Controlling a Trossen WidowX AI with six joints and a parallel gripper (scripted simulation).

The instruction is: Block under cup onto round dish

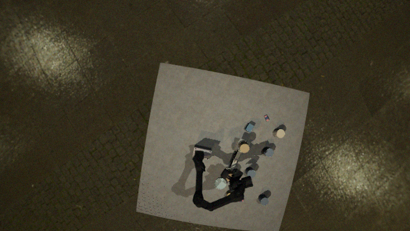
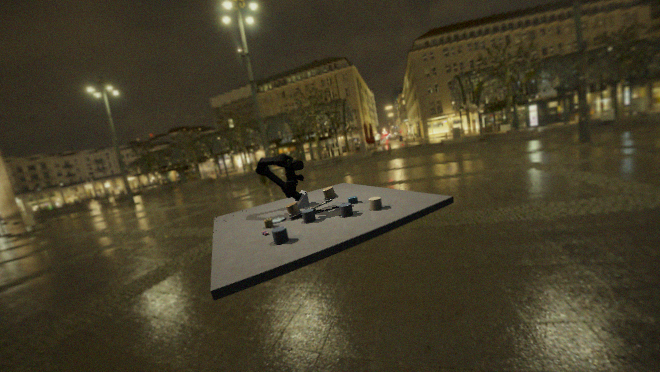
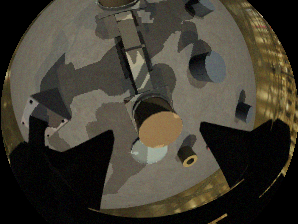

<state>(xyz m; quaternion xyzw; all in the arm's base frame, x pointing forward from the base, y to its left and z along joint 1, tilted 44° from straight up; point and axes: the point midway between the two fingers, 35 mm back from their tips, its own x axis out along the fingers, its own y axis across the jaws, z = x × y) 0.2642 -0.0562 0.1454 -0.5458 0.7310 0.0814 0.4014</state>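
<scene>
The cup is 80 mm below my gripper tip, 50 mm to the right of it and 10 mm behind it. From my gripper tip the other things lie so: blue block: 360 mm to the left, 130 mm ahead, 120 mm below; pale round dish: 140 mm below, 120 mm to the right, 70 mm behind; balance beam: 100 mm to the left, 100 mm below, 40 mm ahead.
</scene>
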